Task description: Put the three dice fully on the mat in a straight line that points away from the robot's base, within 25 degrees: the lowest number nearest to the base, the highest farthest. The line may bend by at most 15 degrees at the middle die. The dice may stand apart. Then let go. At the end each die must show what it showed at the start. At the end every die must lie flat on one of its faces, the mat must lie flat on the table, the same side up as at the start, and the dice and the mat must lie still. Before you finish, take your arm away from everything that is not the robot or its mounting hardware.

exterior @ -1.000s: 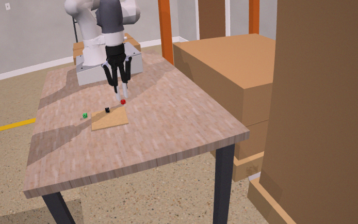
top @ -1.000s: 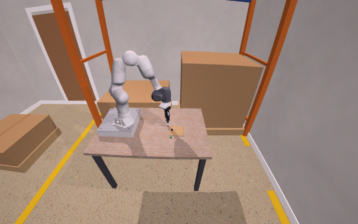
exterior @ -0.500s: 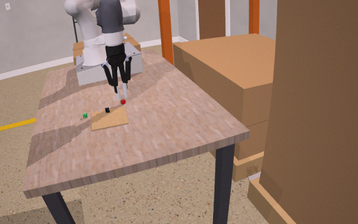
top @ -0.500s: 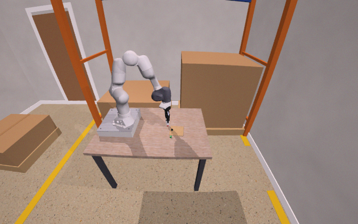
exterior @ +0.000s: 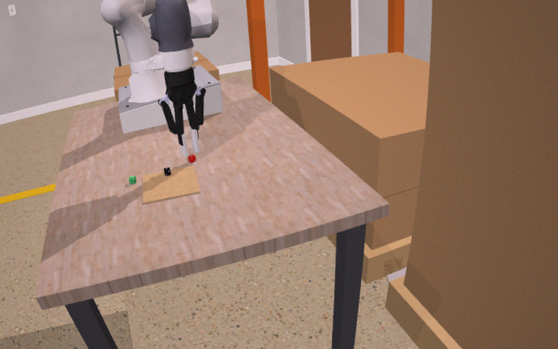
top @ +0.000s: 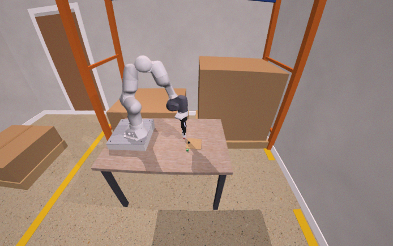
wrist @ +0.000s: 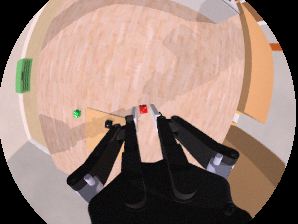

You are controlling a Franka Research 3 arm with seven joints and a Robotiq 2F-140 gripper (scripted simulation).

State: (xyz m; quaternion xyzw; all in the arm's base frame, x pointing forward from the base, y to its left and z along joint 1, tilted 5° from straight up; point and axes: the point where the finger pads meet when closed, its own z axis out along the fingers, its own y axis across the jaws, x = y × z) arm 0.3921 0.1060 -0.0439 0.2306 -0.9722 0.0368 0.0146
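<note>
Right now my hand is 50 mm above the red die. The rest, counted from my hand: green die: 160 mm to the right, 70 mm ahead, 50 mm below; tan mat: 110 mm ahead, 60 mm to the right, 60 mm below; black die: 70 mm to the right, 60 mm ahead, 50 mm below.
</note>
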